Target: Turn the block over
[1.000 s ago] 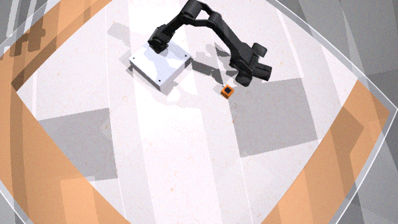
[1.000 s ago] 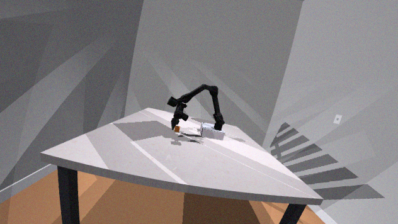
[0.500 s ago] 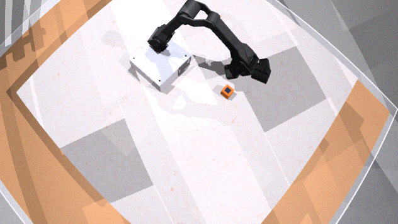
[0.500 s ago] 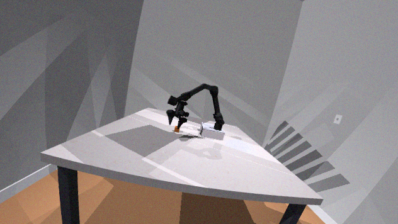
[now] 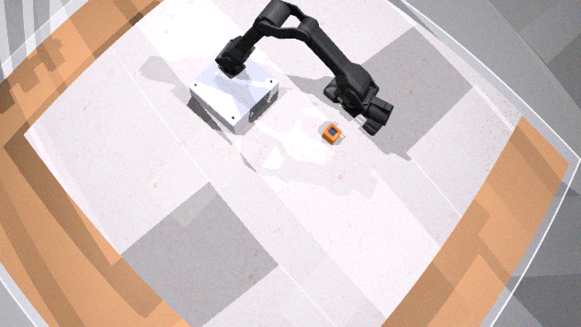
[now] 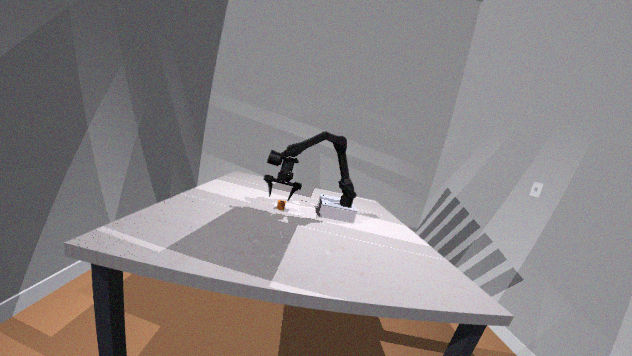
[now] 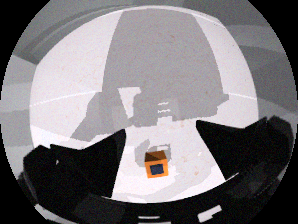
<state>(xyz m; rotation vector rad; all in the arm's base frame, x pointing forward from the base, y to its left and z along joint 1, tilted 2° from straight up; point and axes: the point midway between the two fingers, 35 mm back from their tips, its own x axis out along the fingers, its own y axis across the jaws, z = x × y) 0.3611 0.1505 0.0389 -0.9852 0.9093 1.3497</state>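
Right now the orange block is 80 mm to the right of my gripper tip, 40 mm below it and 10 mm behind it.
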